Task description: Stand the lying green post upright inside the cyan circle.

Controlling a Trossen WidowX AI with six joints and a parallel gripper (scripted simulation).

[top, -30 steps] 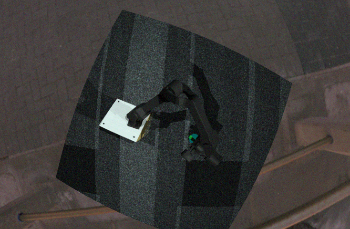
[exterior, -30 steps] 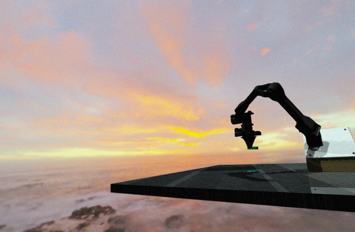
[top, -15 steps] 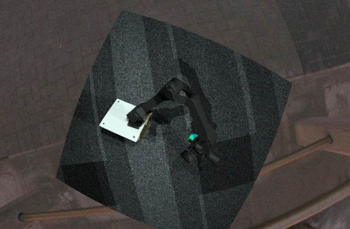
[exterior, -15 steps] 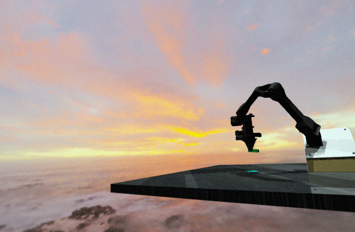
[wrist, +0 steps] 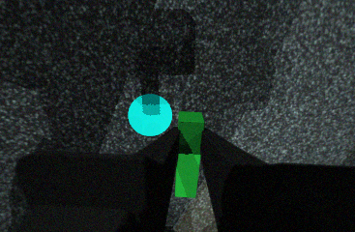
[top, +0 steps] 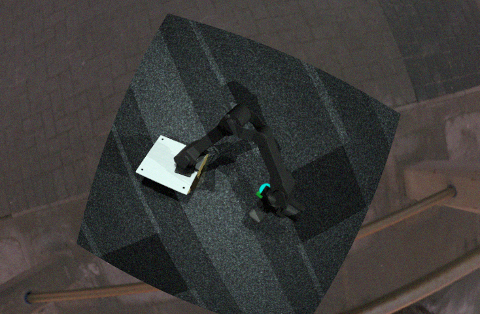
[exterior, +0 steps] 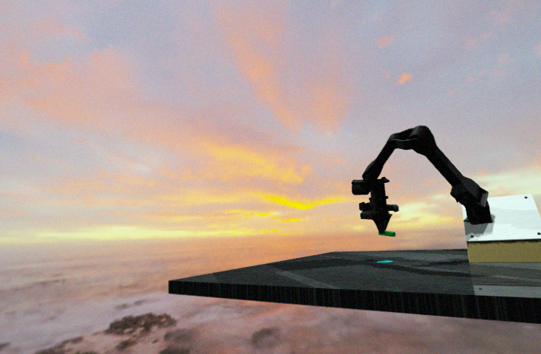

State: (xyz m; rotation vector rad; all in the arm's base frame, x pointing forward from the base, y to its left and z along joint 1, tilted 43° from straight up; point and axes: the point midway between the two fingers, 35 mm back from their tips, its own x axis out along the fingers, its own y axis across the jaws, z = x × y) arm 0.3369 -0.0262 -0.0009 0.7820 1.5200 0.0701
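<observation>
Right now my gripper tip is 110 mm above the cyan circle and 30 mm to the right of it. Round my gripper tip: green post: 20 mm behind, 10 mm to the left.
</observation>
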